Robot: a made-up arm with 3 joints. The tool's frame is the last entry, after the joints. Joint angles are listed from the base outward. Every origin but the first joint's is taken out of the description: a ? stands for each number. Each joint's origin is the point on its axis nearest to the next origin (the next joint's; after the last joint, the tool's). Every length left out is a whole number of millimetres.
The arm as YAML. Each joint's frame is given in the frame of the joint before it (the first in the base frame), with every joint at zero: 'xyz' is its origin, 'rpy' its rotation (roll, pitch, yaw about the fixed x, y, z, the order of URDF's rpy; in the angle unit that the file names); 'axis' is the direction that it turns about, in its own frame. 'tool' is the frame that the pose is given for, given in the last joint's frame.
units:
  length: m
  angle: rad
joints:
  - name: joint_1
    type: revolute
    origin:
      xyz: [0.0, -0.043, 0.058]
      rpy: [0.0, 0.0, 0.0]
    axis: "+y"
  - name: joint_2
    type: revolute
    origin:
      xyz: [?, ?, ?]
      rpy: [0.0, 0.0, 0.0]
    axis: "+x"
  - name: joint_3
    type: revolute
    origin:
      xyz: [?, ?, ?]
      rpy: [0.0, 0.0, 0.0]
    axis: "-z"
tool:
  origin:
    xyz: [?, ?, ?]
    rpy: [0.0, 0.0, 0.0]
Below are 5 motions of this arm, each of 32 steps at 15 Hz.
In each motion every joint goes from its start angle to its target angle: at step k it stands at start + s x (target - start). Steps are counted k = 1, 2, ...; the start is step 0. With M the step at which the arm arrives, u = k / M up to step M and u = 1 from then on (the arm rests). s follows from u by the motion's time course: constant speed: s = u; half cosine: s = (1 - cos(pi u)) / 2; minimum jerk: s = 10 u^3 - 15 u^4 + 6 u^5.
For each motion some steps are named. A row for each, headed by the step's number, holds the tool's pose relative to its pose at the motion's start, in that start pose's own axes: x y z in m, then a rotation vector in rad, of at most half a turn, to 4 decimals.
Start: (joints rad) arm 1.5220 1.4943 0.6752
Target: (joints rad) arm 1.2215 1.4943 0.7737
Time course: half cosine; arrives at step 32
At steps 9, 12, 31, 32:
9: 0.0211 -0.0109 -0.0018 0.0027 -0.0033 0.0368
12: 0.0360 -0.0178 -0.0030 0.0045 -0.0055 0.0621
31: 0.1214 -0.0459 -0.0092 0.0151 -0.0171 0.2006
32: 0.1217 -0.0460 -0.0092 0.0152 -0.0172 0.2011

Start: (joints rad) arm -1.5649 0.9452 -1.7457
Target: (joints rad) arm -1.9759 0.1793 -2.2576
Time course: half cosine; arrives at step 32
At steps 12, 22, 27, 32:
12: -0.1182 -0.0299 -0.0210 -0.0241 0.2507 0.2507
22: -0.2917 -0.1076 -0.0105 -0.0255 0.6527 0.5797
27: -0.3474 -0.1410 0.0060 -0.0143 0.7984 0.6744
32: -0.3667 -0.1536 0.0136 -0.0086 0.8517 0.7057

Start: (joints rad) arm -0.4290 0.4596 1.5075
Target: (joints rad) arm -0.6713 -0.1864 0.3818
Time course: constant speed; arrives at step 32
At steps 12, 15, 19, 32:
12: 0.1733 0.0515 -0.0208 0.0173 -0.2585 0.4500
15: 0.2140 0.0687 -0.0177 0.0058 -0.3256 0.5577
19: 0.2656 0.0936 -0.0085 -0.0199 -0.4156 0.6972
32: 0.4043 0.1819 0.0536 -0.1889 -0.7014 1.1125

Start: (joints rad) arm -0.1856 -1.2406 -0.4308
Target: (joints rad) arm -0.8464 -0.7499 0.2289
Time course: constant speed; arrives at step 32
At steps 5, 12, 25, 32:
5: 0.0389 0.0489 -0.0140 0.0575 -0.0630 -0.1994
12: 0.1077 0.1108 -0.0290 0.1448 -0.1534 -0.4728
25: 0.2741 0.1949 -0.0367 0.3347 -0.3295 -0.9564
32: 0.3787 0.2180 -0.0268 0.4555 -0.4297 -1.1987

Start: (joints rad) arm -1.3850 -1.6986 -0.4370
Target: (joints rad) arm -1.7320 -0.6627 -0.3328
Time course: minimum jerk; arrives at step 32
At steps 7, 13, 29, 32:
7: 0.0177 0.0375 -0.0024 0.0699 -0.0298 -0.0330
13: 0.0924 0.1609 0.0091 0.3083 -0.1430 -0.1482
29: 0.3455 0.3806 0.1704 0.8953 -0.5100 -0.4277
32: 0.3483 0.3819 0.1730 0.9013 -0.5145 -0.4303

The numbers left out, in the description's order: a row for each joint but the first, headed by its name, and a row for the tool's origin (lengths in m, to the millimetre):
joint_2: -0.351 0.0 -0.118
joint_3: 0.0 0.043 -0.445
tool: -0.006 -0.112 0.0

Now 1 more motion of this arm.
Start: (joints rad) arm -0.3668 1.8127 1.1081
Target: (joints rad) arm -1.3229 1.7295 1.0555
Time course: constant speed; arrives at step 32
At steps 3, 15, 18, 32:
3: 0.0404 -0.0162 0.0097 -0.0224 0.0025 0.0920
15: 0.2122 -0.0389 0.0467 -0.1056 0.0111 0.4618
18: 0.2557 -0.0339 0.0550 -0.1247 0.0130 0.5546
32: 0.4445 0.0444 0.0849 -0.2049 0.0217 0.9896

